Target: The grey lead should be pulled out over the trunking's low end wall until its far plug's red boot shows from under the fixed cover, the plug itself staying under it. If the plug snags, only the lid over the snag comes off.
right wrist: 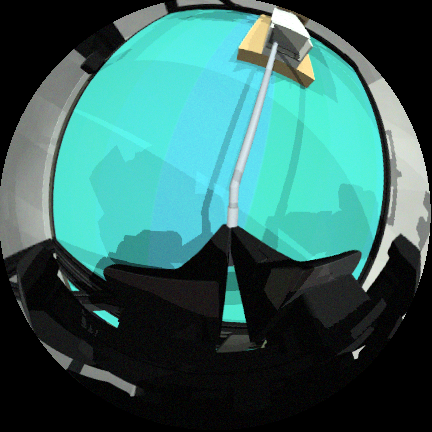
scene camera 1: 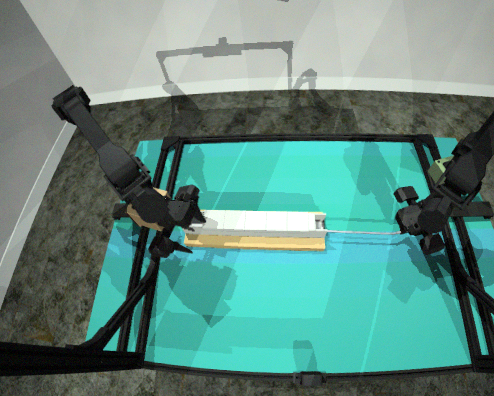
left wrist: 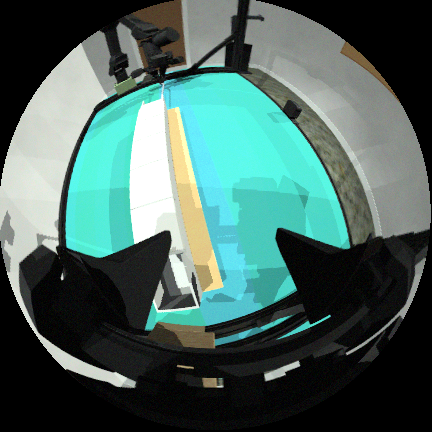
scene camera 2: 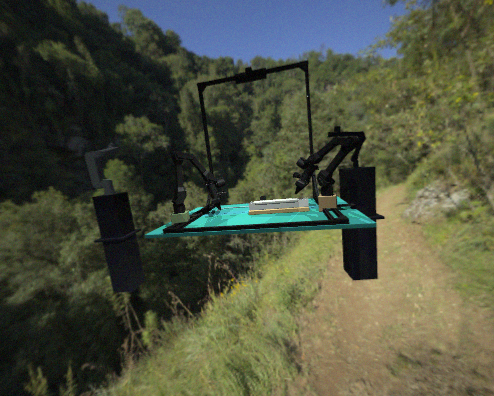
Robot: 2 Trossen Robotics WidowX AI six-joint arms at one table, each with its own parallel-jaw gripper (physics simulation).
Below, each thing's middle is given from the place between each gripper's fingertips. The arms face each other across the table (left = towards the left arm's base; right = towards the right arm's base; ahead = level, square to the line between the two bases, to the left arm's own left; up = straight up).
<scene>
Now: the trunking [scene camera 1: 195, 236] 140 mm to the right of my left hand, 70 mm below it and 50 mm ahead of it. Also, from my left hand: grey lead [right wrist: 242, 157]: 310 mm to the right, 70 mm below, 10 mm ahead.
Now: the grey lead 24 cm to the left of my right hand, 4 cm ahead of it and 1 cm above it. From my right hand the other things lie so: trunking (41 cm to the left, 8 cm ahead, 1 cm above).
</scene>
